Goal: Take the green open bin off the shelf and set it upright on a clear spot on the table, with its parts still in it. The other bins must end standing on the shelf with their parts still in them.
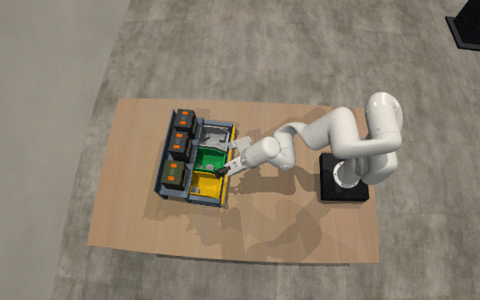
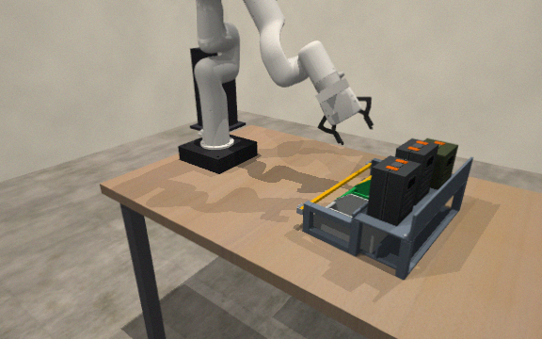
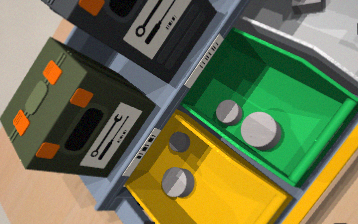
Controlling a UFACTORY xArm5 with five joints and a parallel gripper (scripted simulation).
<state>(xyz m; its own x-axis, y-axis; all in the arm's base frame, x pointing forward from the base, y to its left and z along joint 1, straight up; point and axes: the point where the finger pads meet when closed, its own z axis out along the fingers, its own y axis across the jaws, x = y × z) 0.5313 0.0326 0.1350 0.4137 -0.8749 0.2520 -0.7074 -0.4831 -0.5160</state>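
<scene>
Now: hand 13 cm above the thin yellow rod and 8 cm to the left of it. Round my hand: green open bin: 15 cm below, 11 cm ahead, 9 cm to the right; then grey part: 17 cm below, 9 cm ahead, 6 cm to the right; then yellow bin: 15 cm below, 12 cm ahead, 2 cm to the left.
</scene>
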